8 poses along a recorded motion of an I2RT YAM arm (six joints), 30 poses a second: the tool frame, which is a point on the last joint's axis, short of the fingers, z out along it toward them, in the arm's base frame.
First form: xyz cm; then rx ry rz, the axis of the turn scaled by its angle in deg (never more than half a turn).
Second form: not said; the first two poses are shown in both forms.
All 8 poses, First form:
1: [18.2 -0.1 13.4 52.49 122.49 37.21]
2: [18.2 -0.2 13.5 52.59 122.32 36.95]
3: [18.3 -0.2 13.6 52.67 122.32 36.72]
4: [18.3 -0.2 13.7 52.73 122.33 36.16]
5: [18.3 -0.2 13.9 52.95 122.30 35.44]
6: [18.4 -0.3 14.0 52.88 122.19 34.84]
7: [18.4 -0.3 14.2 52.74 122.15 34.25]
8: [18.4 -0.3 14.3 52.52 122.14 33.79]
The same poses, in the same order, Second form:
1: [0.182 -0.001 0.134 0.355 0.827 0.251 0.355]
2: [0.182 -0.002 0.135 0.356 0.827 0.250 0.357]
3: [0.183 -0.002 0.136 0.356 0.827 0.248 0.357]
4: [0.183 -0.002 0.137 0.357 0.827 0.245 0.358]
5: [0.183 -0.002 0.139 0.358 0.828 0.240 0.359]
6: [0.184 -0.003 0.140 0.358 0.828 0.236 0.361]
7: [0.184 -0.003 0.142 0.358 0.828 0.232 0.363]
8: [0.184 -0.003 0.143 0.356 0.829 0.229 0.365]
